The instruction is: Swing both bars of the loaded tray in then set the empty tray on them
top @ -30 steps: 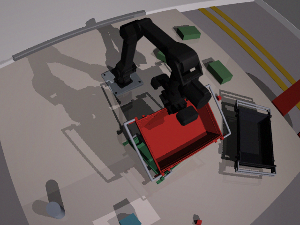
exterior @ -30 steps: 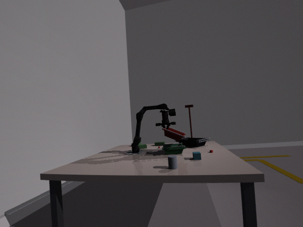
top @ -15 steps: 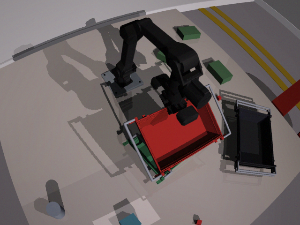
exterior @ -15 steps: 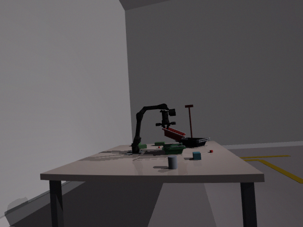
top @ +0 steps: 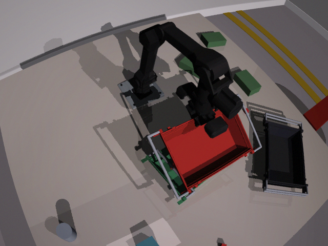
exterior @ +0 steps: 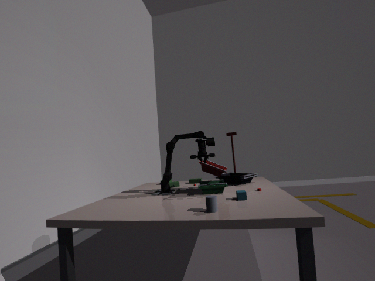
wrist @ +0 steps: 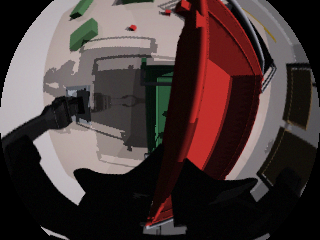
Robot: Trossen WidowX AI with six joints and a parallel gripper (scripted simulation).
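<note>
Right now the red tray is 70 mm ahead of my gripper tip and 10 mm to the right of it. The rest, counted from my gripper tip: blue block: 330 mm to the right, 210 mm ahead, 160 mm below; grey cylinder: 530 mm to the right, 150 mm below, 30 mm ahead; small red cube: 370 mm ahead, 170 mm below, 140 mm to the right.
</note>
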